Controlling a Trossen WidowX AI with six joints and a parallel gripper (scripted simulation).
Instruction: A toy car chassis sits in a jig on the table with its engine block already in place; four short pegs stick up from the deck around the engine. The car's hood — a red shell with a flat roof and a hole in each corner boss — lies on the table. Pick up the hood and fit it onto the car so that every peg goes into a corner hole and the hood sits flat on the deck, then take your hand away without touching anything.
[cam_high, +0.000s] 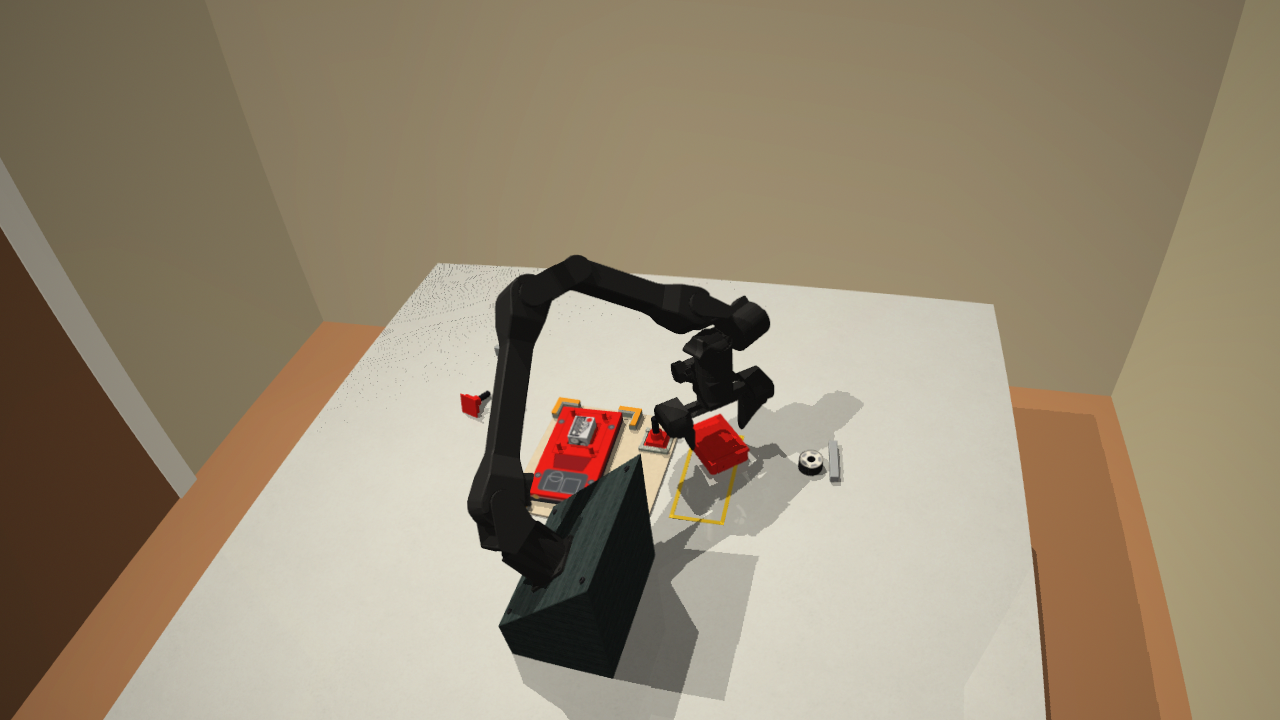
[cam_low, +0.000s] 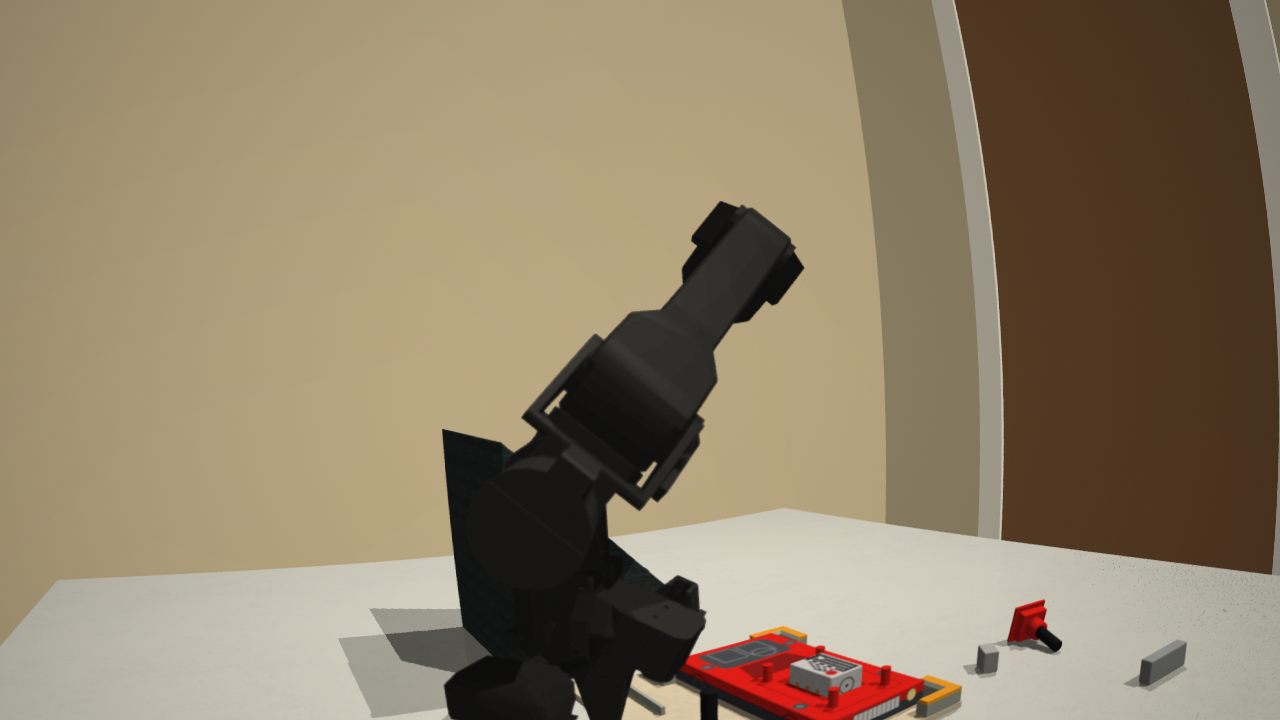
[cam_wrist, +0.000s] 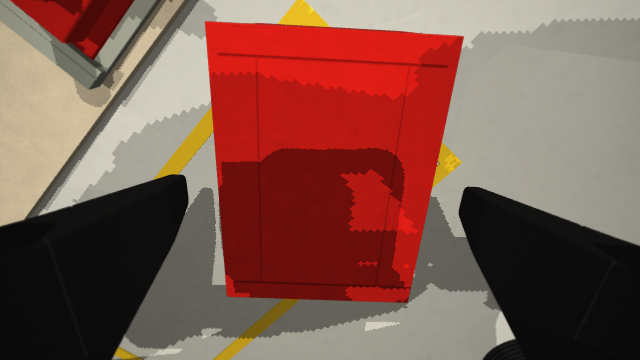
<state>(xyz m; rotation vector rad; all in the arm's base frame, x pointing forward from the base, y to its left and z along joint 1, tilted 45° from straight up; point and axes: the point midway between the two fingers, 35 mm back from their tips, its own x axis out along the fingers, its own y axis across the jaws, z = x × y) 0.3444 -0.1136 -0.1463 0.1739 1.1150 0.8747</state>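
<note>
Right now my gripper tip is 1 cm above the red hood. Round my gripper tip: black wheel (15 cm to the right, 4 cm behind, 2 cm below); grey engine block (23 cm to the left, 1 cm ahead).
</note>
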